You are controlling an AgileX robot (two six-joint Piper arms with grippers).
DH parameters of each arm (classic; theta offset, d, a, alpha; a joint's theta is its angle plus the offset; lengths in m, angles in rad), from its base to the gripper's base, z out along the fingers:
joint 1: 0 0.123 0 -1.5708
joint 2: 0.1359 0 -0.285 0
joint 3: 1.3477 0 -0.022 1.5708
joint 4: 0 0.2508 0 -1.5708
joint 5: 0 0 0.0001 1.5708
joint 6: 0 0.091 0 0
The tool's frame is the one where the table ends.
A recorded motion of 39 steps. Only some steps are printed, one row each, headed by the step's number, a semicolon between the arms.
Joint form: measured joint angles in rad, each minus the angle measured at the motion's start. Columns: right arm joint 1, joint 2, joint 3, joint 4, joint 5, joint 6; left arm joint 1, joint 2, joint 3, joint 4, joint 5, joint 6.
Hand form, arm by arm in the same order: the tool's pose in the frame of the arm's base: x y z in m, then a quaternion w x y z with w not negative. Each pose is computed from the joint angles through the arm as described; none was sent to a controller.
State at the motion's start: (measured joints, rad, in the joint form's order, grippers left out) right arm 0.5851 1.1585 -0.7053 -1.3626 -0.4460 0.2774; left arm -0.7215 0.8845 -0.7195 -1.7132 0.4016 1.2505
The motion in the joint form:
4: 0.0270 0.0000 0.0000 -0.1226 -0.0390 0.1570; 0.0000 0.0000 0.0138 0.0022 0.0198 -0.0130
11: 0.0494 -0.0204 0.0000 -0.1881 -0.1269 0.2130; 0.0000 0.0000 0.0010 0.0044 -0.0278 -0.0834
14: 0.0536 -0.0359 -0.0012 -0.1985 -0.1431 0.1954; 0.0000 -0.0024 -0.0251 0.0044 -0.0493 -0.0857
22: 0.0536 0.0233 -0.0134 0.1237 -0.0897 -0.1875; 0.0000 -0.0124 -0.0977 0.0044 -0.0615 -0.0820
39: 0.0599 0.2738 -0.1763 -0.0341 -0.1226 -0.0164; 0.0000 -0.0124 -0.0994 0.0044 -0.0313 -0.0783
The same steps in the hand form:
4: 0.1728 0.1729 0.3025 0.59627 -0.67378 0.43095 0.06905; 0.1151 -0.1505 0.3625 0.47668 0.22542 0.68005 -0.50942
11: 0.1580 0.1774 0.3063 0.59249 -0.69334 0.39559 0.10838; 0.1190 -0.1486 0.3660 0.47357 0.18764 0.69021 -0.51393
14: 0.1535 0.1769 0.3100 0.59760 -0.70010 0.37628 0.10555; 0.1201 -0.1472 0.3749 0.48680 0.18090 0.68350 -0.51297
22: 0.1733 0.1833 0.3126 0.64611 -0.67184 0.35933 0.04526; 0.1178 -0.1438 0.4011 0.51606 0.18045 0.65520 -0.52138
39: 0.2155 0.2224 0.2888 0.58674 -0.70616 0.38470 0.09531; 0.1154 -0.1451 0.4020 0.51112 0.19193 0.64995 -0.52865

